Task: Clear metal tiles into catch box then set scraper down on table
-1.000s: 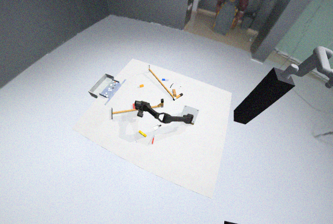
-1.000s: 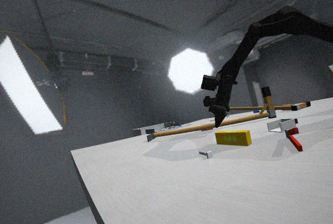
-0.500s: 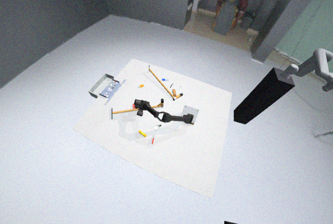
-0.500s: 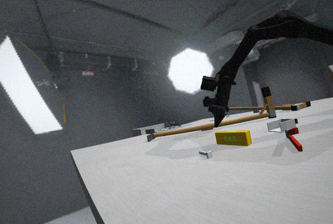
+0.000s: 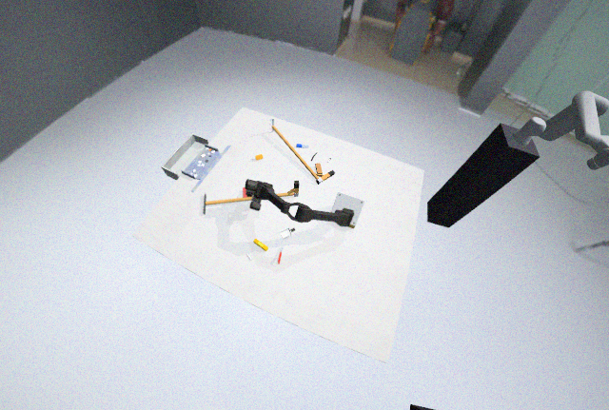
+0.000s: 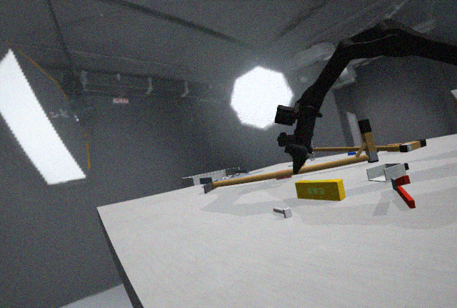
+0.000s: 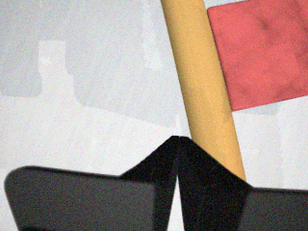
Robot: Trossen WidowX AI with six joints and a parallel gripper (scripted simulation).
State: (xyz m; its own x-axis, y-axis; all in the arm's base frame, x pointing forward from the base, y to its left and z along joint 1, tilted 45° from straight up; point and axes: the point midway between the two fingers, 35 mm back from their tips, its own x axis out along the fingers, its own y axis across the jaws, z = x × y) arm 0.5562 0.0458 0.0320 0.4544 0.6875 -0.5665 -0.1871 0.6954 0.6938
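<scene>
The long scraper lies 20 mm ahead of my gripper tip, 10 mm to the right of it and 50 mm above it. Round my gripper tip: metal bracket (270 mm behind, 120 mm to the left, 10 mm below); yellow block (150 mm behind, 260 mm to the left, 10 mm above); red block (60 mm ahead, 40 mm to the right).
</scene>
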